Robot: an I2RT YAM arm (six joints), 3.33 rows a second.
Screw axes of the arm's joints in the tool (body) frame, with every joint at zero. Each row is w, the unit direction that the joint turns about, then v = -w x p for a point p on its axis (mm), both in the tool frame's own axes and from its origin. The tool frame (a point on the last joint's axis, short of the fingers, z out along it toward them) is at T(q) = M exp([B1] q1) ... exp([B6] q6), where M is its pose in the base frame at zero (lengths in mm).
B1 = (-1, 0, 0, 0, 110.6, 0)
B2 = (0, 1, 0, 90.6, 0, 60)
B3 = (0, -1, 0, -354.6, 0, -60)
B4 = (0, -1, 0, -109.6, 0, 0)
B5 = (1, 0, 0, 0, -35.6, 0)
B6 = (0, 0, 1, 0, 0, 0)
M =
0 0 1 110.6
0 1 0 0
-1 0 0 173.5
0 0 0 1
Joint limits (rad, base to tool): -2.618..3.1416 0..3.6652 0..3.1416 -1.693..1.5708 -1.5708..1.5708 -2.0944..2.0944
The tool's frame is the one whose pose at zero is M.
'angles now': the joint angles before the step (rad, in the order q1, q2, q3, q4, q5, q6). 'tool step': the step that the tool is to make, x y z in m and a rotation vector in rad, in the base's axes. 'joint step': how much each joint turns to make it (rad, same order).
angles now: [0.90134, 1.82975, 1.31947, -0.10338, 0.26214, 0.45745]
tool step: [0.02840, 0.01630, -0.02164, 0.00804, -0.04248, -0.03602]
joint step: [-0.02514, 0.13214, 0.07391, 0.09604, 0.02465, -0.01768]
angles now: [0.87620, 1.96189, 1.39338, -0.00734, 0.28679, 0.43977]
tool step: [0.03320, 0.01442, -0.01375, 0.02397, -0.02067, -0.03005]
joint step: [-0.03395, 0.13299, 0.12800, 0.03724, -0.00330, -0.00216]
